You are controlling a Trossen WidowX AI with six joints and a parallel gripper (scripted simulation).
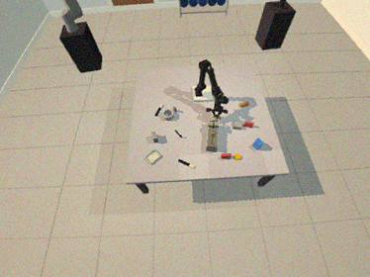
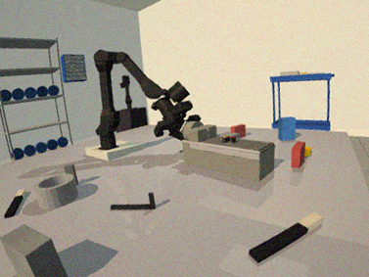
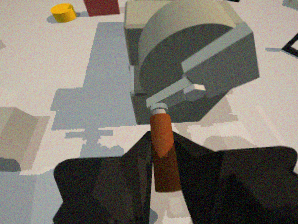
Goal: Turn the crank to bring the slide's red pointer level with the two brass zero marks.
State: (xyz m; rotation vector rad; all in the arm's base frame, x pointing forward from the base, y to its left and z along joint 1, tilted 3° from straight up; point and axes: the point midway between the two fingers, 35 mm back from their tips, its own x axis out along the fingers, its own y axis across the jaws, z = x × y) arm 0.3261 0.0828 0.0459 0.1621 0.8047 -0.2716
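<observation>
My gripper tip is 17 cm short of the red pointer, 7 cm to the left of it and 4 cm below it. Also, from my gripper tip: yellow disc: 36 cm ahead, 9 cm to the left, 4 cm below; then black l-shaped piece: 7 cm ahead, 34 cm to the right, 3 cm below; then brown crank handle: 2 cm behind, 1 cm to the left, 2 cm above.
</observation>
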